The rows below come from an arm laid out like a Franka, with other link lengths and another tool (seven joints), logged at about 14 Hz.
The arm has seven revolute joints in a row. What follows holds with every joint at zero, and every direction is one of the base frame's.
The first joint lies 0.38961 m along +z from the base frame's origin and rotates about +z.
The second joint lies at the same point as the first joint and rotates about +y.
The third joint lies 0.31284 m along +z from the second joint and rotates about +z.
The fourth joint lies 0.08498 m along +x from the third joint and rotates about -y.
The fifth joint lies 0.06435 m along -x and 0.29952 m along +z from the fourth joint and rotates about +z.
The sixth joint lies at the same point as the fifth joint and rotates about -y.
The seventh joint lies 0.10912 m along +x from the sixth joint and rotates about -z.
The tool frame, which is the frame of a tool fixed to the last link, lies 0.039 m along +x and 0.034 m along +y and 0.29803 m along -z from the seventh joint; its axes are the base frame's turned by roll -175.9, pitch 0 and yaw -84.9 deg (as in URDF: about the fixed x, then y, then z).
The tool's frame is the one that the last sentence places.
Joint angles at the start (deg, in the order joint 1, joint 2, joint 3, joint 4, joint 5, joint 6, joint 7): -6.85 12.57 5.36 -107.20 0.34 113.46 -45.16
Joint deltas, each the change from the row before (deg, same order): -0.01 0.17 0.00 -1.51 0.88 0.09 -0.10; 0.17 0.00 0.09 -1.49 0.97 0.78 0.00; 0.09 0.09 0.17 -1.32 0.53 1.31 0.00; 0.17 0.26 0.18 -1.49 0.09 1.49 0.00; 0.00 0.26 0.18 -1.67 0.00 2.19 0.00; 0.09 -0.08 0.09 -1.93 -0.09 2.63 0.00; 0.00 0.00 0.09 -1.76 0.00 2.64 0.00; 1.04 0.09 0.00 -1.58 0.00 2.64 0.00; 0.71 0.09 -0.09 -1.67 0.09 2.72 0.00; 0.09 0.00 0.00 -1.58 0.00 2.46 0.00
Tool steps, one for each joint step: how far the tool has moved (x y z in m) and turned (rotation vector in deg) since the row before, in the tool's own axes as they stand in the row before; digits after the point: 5 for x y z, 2 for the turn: -0.00907 0.00402 0.01112 -0.39 -1.72 0.41; -0.00778 -0.00053 0.00850 0.20 -1.08 0.25; -0.00384 -0.00131 0.00749 0.29 -0.38 0.05; -0.00374 0.00033 0.01015 -0.13 -0.26 -0.21; -0.00067 0.00027 0.00994 0.16 0.19 -0.11; 0.00001 0.00003 0.00791 0.39 0.67 -0.20; 0.00092 -0.00026 0.00713 0.53 0.70 -0.07; -0.00479 -0.00618 0.00764 0.46 0.73 -1.02; -0.00257 -0.00351 0.00741 0.55 0.71 -0.54; 0.00036 0.00012 0.00575 0.51 0.71 -0.08
